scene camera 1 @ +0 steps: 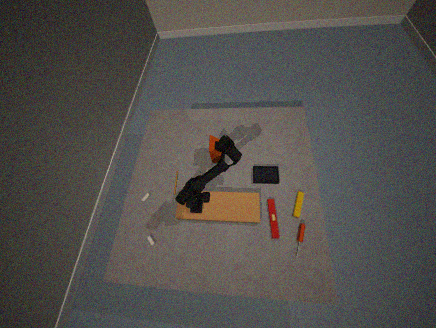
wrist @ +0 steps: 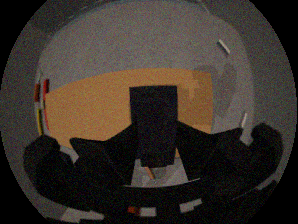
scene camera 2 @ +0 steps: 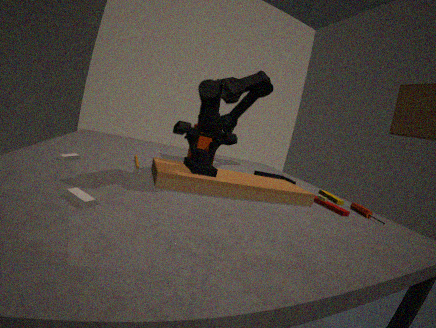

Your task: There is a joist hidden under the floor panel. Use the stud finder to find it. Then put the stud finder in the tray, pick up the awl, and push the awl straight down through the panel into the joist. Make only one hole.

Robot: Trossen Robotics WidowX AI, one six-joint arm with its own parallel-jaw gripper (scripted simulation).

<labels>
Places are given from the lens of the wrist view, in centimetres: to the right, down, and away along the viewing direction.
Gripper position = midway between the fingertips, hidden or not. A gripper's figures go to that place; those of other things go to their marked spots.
gripper [wrist: 155, 121]: 1, 2, 10
dark stud finder [wrist: 155, 108]: 1, 0, 7
</labels>
